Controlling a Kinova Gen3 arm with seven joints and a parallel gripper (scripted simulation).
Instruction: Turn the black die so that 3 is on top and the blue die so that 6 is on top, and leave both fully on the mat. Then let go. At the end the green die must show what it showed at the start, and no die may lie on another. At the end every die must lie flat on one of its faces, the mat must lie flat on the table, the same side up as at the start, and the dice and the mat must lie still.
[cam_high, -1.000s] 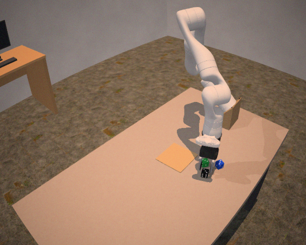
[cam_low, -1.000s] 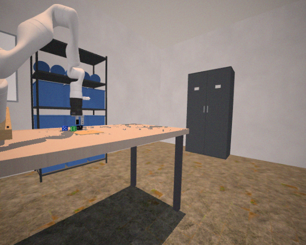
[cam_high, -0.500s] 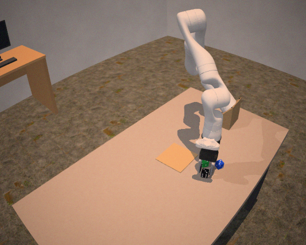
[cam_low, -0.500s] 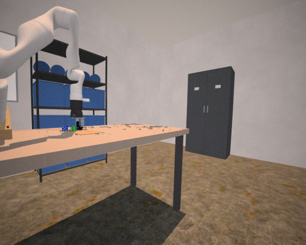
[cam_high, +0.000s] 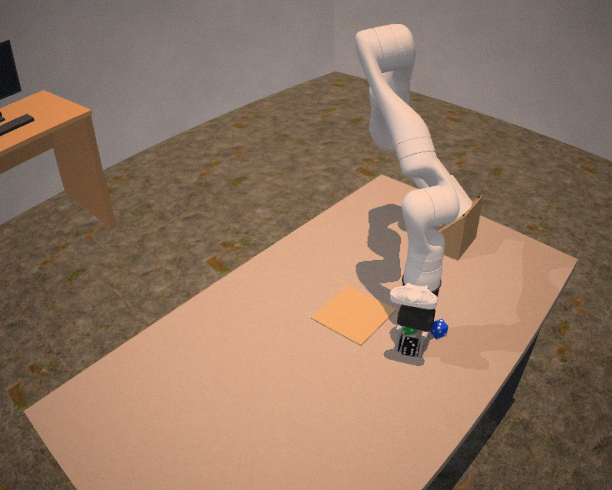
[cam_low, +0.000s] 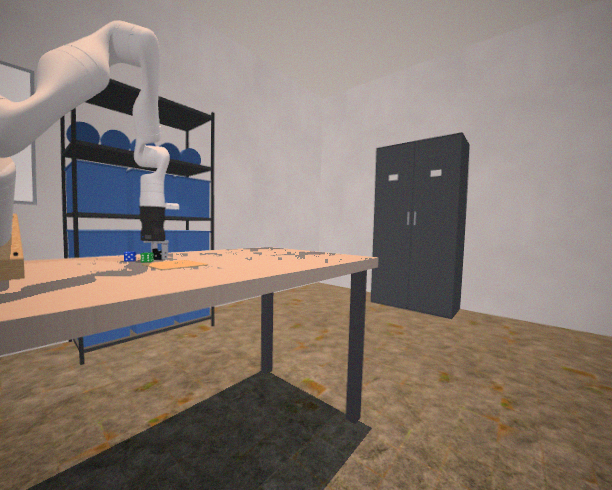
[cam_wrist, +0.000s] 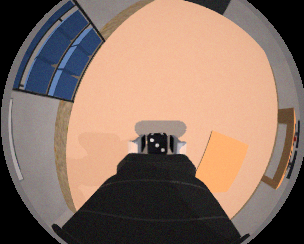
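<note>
Now: hand 10 mm above the black die. From my hand the other things lie so: blue die: 80 mm behind, 30 mm to the left, 10 mm below; green die: 50 mm behind, 30 mm to the right, 10 mm below; orange mat: 160 mm to the right, 20 mm below, 20 mm behind.
</note>
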